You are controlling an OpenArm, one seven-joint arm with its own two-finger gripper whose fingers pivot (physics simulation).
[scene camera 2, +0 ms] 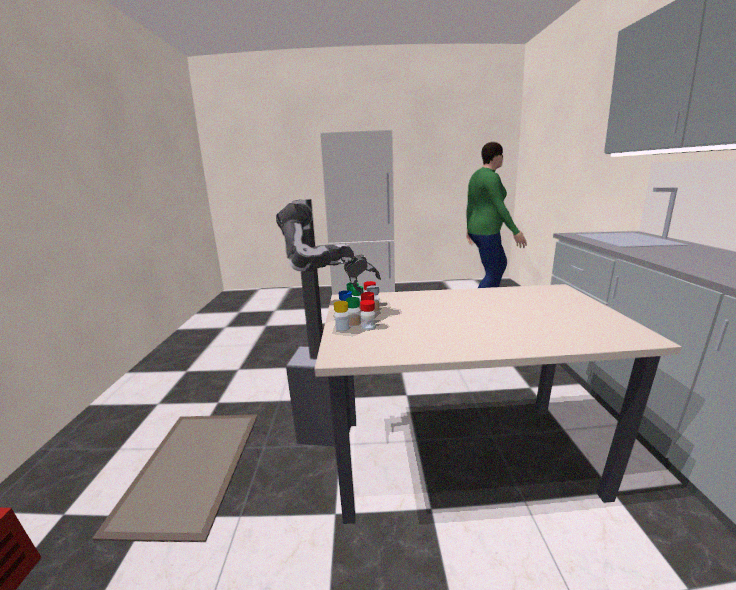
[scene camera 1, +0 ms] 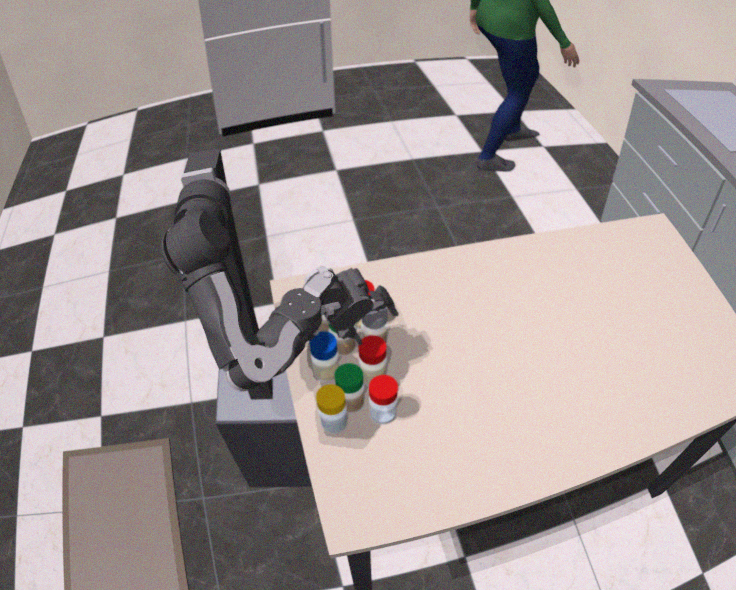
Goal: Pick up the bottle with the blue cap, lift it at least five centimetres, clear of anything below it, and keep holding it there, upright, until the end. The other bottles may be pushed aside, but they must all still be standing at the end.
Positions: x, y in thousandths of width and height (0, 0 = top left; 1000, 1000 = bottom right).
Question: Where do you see a red-capped bottle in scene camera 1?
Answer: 521, 660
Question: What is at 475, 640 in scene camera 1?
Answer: A green-capped bottle.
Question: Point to a blue-capped bottle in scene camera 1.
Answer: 442, 611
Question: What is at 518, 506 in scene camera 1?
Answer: My gripper.
